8 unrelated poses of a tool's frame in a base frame.
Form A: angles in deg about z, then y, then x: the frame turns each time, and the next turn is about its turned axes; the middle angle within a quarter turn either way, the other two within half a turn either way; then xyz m.
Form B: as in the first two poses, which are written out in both.
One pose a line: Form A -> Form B
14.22 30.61 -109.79 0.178 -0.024 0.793 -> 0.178 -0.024 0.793 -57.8 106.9 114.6
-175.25 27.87 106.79 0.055 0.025 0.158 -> 0.055 0.025 0.158 61.1 104.8 86.7
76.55 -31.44 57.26 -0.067 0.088 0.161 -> -0.067 0.088 0.161 126.0 62.5 -32.0
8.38 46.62 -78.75 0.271 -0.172 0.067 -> 0.271 -0.172 0.067 -42.8 82.3 90.2
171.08 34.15 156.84 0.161 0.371 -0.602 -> 0.161 0.371 -0.602 30.1 139.5 28.4
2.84 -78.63 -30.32 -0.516 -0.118 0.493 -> -0.516 -0.118 0.493 -174.2 80.2 152.0
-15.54 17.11 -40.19 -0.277 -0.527 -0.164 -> -0.277 -0.527 -0.164 -64.5 43.1 55.3
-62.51 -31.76 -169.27 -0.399 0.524 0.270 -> -0.399 0.524 0.270 -163.3 146.7 -42.7
